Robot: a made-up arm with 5 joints.
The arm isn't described. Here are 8 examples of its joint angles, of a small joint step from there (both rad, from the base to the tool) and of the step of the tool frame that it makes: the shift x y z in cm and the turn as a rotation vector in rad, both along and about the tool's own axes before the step.
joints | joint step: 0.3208 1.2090 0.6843 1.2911 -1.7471 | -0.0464 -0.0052 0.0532 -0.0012 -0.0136
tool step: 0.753 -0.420 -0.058 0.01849 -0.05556 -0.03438
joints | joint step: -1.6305 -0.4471 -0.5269 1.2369 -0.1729 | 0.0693 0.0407 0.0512 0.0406 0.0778
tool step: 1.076 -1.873 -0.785 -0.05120 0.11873 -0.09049
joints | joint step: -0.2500 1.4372 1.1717 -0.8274 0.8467 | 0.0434 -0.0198 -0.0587 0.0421 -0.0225
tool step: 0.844 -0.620 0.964 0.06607 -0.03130 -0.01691
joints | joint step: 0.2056 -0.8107 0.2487 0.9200 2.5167 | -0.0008 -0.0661 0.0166 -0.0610 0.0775
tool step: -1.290 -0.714 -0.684 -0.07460 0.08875 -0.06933
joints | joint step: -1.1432 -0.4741 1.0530 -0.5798 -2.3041 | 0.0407 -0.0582 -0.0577 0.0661 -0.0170
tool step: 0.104 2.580 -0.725 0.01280 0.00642 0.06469
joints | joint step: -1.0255 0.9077 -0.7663 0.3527 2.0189 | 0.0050 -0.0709 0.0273 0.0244 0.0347
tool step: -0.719 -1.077 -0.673 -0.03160 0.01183 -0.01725
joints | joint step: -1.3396 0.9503 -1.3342 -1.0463 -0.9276 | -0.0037 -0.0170 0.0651 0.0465 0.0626
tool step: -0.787 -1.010 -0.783 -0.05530 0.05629 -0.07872
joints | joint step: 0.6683 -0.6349 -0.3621 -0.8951 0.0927 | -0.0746 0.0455 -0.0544 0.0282 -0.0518
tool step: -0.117 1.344 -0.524 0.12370 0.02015 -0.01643
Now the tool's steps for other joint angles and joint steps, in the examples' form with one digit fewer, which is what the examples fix.
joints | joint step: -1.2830 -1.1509 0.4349 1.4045 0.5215 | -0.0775 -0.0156 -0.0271 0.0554 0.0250
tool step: -0.54 1.03 0.64 -0.0773 -0.0171 0.0548
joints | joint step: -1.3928 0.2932 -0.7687 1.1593 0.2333 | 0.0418 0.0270 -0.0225 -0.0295 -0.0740
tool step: 0.16 -0.97 -0.24 0.1017 -0.0195 -0.0313
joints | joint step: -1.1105 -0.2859 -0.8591 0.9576 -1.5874 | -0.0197 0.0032 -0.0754 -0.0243 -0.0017
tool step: -1.15 1.05 -0.47 0.0016 0.0249 0.0954
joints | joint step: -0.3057 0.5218 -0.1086 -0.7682 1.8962 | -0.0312 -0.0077 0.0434 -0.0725 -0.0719
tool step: -0.19 0.23 1.23 0.0853 -0.0190 -0.0387
